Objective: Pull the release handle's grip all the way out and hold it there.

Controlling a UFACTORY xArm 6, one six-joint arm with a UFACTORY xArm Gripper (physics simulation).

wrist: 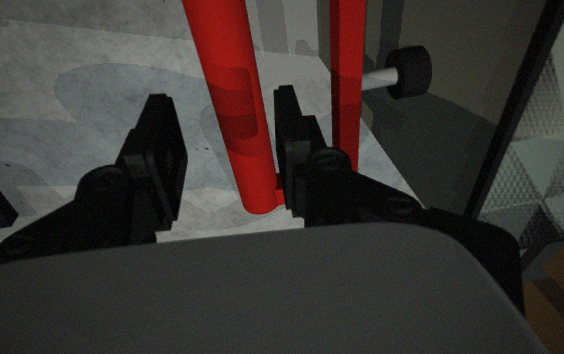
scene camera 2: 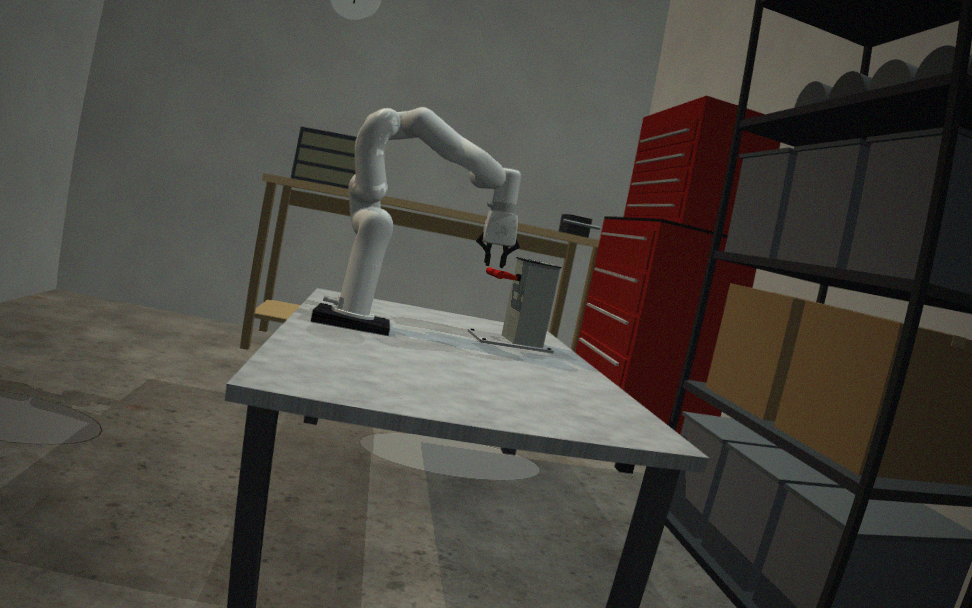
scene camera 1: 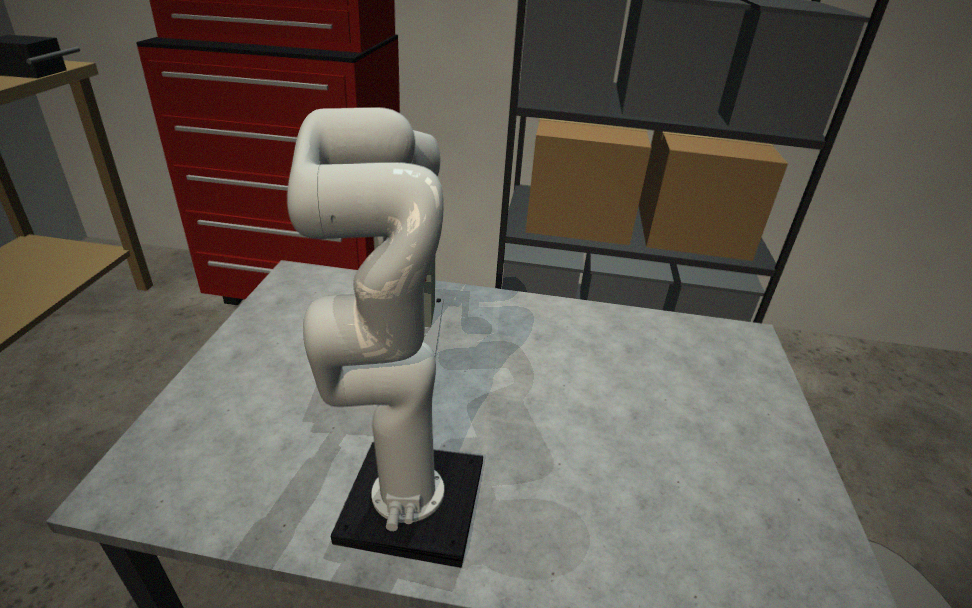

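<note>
The release handle's red round grip [wrist: 232,105] [scene camera 2: 494,272] runs between my fingers in the wrist view, closer to the right finger. A flat red bar [wrist: 346,90] lies parallel to it at the right, and a short crosspiece partly shows behind the right finger. The handle sticks out from a grey-green housing [scene camera 2: 534,304] [scene camera 1: 429,301]. My gripper [wrist: 228,123] [scene camera 2: 495,263] is partly open and points down. The right finger stands in the gap between grip and flat bar, and the left finger is clear of the grip. In scene camera 1 the arm hides the gripper and the handle.
A black knob on a light rod [wrist: 412,72] sticks out beside the flat bar. The housing stands on a thin base plate with bolts, on the grey table [scene camera 1: 645,444] [scene camera 2: 430,380]. A red tool cabinet [scene camera 2: 645,286] and a shelf rack [scene camera 2: 731,172] stand beyond the table.
</note>
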